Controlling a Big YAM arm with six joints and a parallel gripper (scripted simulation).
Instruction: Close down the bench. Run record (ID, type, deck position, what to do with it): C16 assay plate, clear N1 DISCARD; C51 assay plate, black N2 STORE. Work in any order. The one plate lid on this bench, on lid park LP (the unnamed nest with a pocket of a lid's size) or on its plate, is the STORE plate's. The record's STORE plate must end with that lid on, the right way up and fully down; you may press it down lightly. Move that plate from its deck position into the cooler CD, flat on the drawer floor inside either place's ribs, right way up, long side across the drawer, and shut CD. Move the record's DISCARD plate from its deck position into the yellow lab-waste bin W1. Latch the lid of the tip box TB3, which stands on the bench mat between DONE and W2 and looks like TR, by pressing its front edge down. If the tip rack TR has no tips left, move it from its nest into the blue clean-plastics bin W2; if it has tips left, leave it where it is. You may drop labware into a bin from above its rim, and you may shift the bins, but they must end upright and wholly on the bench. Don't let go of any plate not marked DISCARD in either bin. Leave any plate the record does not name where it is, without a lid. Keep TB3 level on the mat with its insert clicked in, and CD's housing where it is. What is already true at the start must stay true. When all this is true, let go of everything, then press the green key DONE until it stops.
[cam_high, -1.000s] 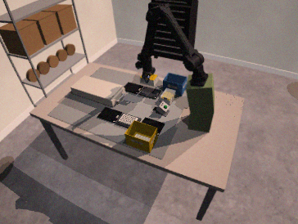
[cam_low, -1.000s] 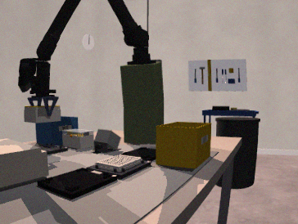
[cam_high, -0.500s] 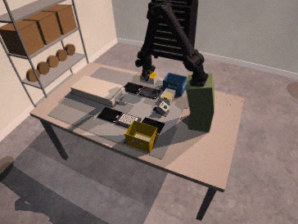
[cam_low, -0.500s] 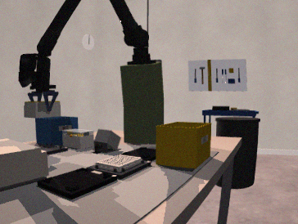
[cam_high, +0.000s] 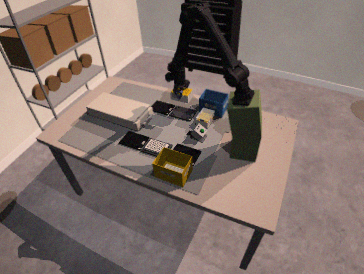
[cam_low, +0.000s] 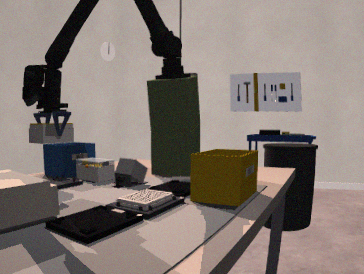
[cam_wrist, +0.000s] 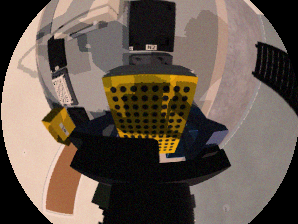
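Now: hand 1 cm past the yellow-topped tip rack TR, 1 cm to the left of it and 1 cm below it. Round my hand: tip box TB3: 18 cm behind, 2 cm to the left, 13 cm below; then black nest N2: 17 cm ahead, 16 cm below; then blue bin W2: 18 cm behind, 14 cm to the right, 13 cm below.
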